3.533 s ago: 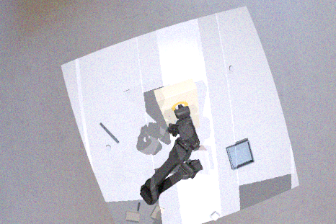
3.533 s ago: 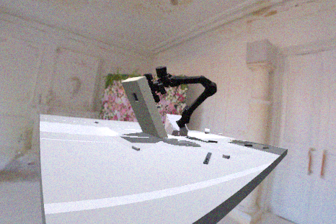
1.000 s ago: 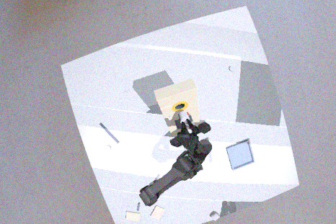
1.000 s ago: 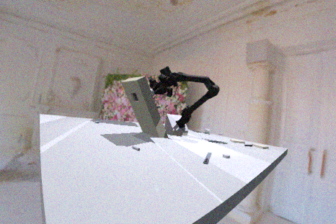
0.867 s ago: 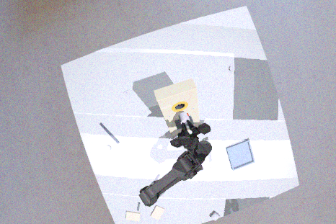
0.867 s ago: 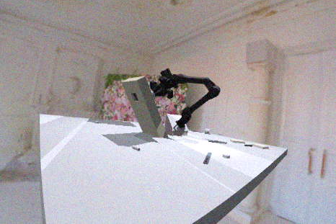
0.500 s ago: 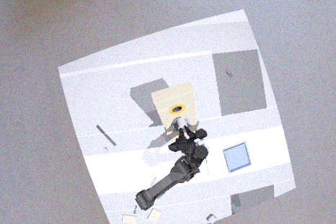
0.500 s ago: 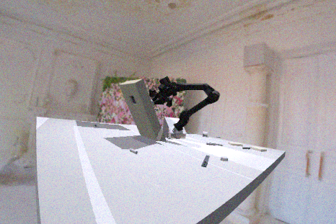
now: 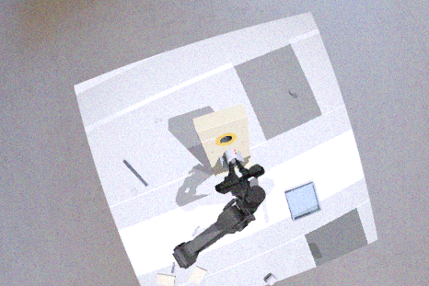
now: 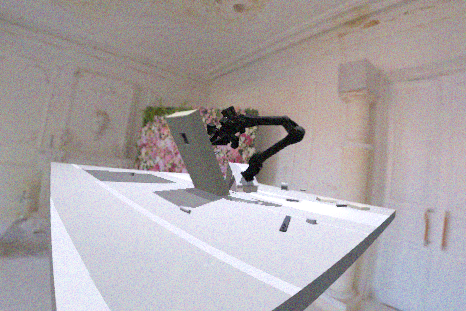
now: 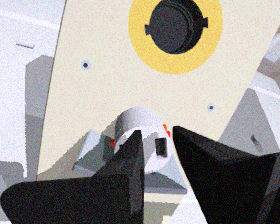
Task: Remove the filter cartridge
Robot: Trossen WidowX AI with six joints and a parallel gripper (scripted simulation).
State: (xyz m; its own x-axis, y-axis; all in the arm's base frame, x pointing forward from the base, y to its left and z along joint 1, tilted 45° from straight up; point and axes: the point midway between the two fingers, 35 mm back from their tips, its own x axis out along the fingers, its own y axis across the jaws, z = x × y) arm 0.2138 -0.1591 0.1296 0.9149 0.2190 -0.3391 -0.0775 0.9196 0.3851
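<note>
Now: the round filter cartridge 10 mm ahead of my gripper tip and 30 mm below it. The rest, counted from my gripper tip: cream service panel 50 mm ahead, 50 mm below; then blue-grey square tray 360 mm behind, 250 mm to the right, 210 mm below.
</note>
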